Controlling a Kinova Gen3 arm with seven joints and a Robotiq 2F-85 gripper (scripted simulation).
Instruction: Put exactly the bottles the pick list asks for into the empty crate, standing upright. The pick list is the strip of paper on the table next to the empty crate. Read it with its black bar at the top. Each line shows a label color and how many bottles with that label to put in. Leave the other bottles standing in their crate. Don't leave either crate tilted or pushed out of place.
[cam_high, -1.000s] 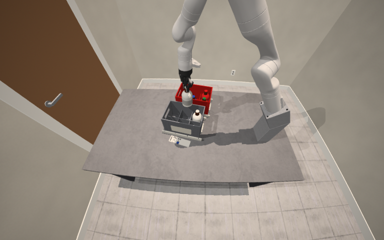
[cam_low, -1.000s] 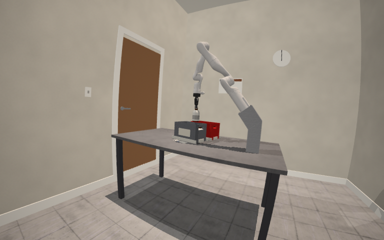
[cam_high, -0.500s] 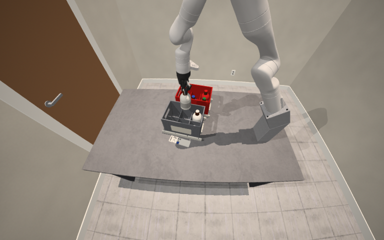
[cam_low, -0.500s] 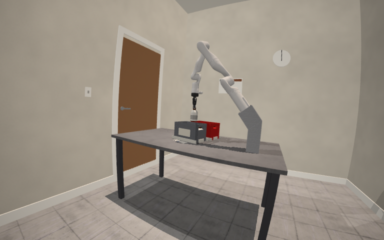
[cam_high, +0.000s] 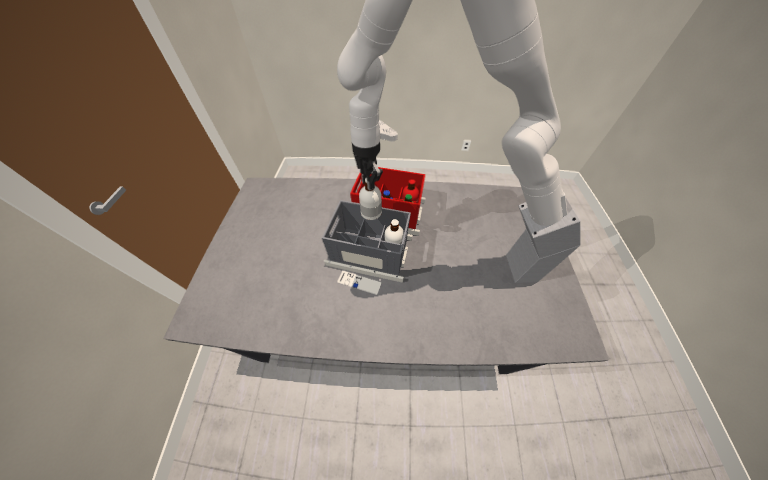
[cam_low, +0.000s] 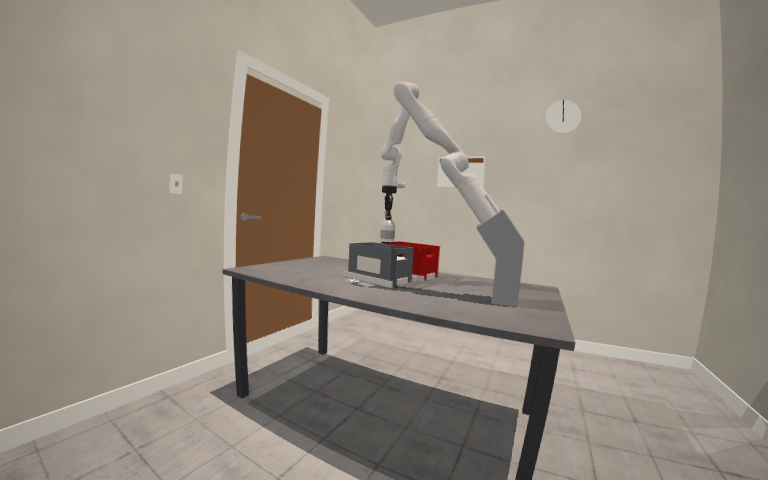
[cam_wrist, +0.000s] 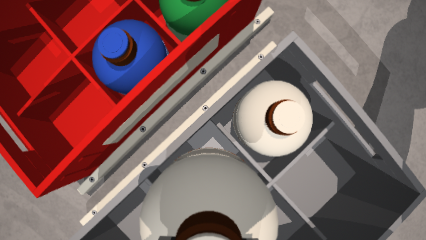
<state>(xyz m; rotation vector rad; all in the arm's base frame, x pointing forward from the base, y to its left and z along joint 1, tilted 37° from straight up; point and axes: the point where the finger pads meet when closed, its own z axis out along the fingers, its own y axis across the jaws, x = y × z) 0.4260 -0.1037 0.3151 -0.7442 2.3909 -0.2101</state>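
The grey crate is 250 mm below my hand, 40 mm to the left of it and 10 mm ahead of it. Also, from my hand: red crate: 250 mm below, 180 mm to the right, 60 mm behind; then blue-label bottle: 250 mm below, 140 mm to the right, 50 mm behind; then green-label bottle: 250 mm below, 140 mm behind, 120 mm to the right.
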